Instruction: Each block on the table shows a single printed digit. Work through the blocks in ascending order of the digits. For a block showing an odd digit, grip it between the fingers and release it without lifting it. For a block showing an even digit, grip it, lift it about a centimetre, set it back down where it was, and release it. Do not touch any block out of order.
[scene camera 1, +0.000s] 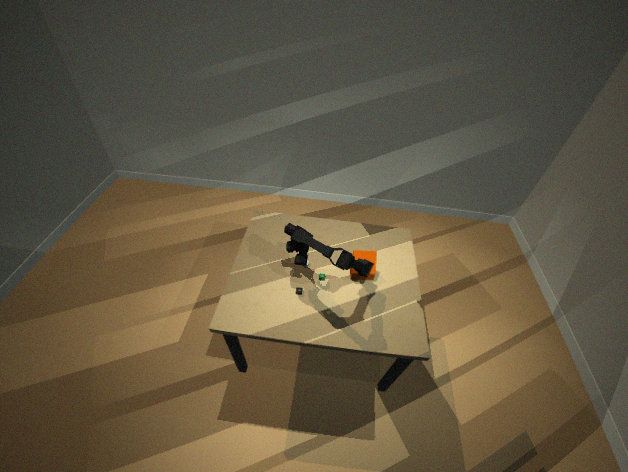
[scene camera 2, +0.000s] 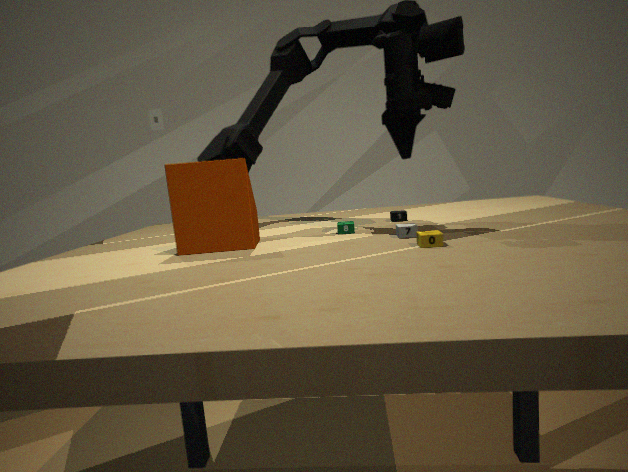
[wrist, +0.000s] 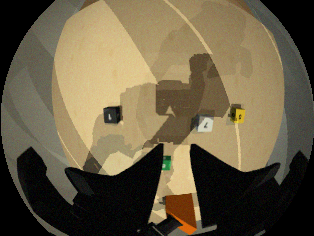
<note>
In view: my gripper (scene camera 2: 406, 158).
My gripper is seen too in the wrist view (wrist: 177, 148).
</note>
